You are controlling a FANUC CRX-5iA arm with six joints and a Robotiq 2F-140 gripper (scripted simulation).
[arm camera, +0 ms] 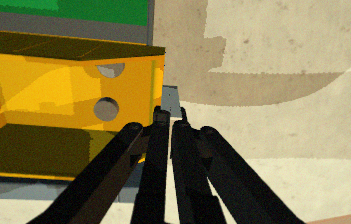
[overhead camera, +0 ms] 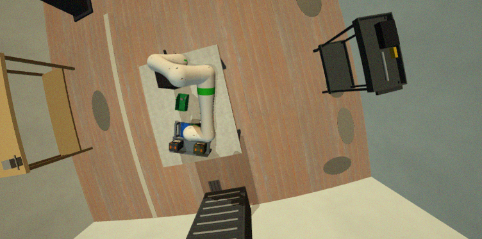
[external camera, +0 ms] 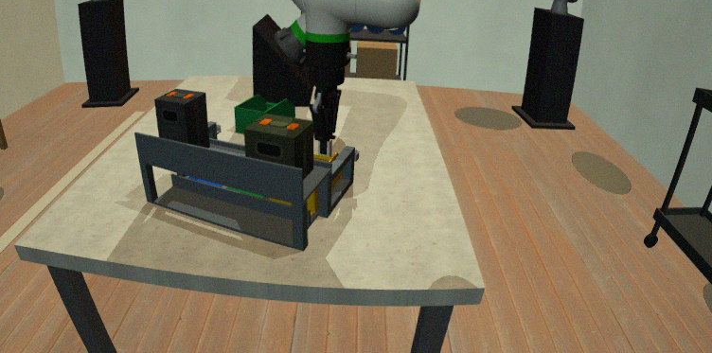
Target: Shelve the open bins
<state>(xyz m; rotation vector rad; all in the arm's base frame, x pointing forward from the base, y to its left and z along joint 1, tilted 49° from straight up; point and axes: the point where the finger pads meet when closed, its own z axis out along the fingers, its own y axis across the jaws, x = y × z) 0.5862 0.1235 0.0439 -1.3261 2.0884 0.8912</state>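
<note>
My hand is 9 cm short of the yellow bin and 4 cm to the left of it. From my hand the other things lie so: green bin 28 cm behind, 16 cm to the right, 1 cm below.
</note>
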